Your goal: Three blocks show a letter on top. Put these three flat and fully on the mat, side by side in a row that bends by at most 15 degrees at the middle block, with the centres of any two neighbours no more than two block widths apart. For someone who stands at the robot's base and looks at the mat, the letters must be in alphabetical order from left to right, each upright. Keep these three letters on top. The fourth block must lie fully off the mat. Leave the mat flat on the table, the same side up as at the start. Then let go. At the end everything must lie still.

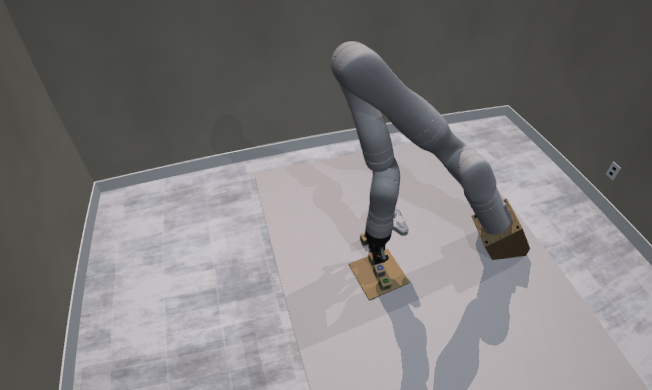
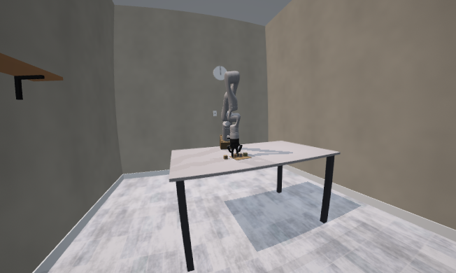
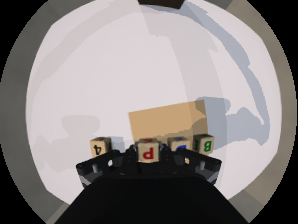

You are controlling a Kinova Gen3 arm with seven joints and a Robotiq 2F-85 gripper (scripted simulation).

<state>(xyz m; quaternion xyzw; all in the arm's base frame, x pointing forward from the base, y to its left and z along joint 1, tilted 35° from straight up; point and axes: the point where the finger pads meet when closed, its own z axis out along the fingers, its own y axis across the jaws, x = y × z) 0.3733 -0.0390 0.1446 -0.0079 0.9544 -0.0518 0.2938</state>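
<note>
Now: the tan mat 50 mm to the left of my hand and 20 mm below it. The rest, counted from my hand: block (80 mm to the right, 10 mm below).
</note>
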